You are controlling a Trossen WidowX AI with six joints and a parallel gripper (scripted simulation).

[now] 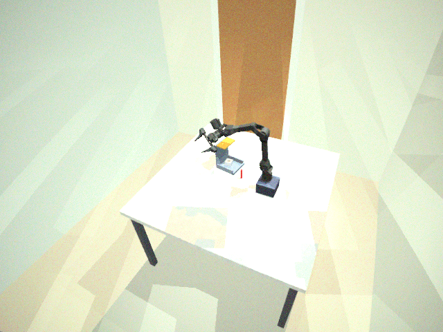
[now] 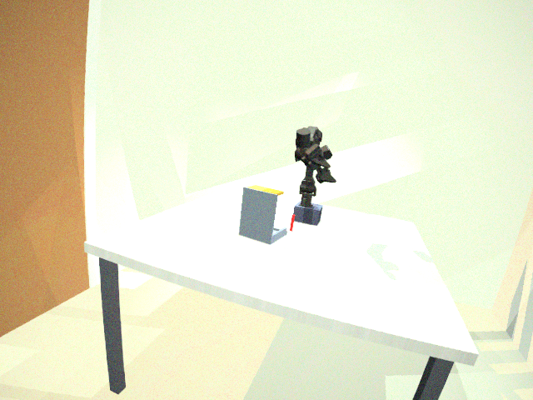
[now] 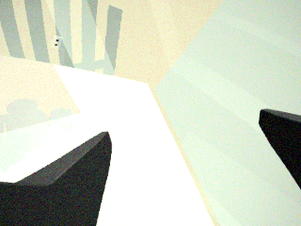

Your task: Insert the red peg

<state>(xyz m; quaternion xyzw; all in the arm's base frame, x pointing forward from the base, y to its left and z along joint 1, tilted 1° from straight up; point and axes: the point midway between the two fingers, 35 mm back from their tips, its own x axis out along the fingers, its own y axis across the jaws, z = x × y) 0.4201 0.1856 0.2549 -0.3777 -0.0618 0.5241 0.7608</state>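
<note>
Right now the red peg is 300 mm below my gripper tip, 230 mm behind it and 200 mm to the right of it. Also, from my gripper tip: box wall (290 mm to the right, 220 mm below); yellow roof (280 mm to the right, 120 mm below, 40 mm behind).
</note>
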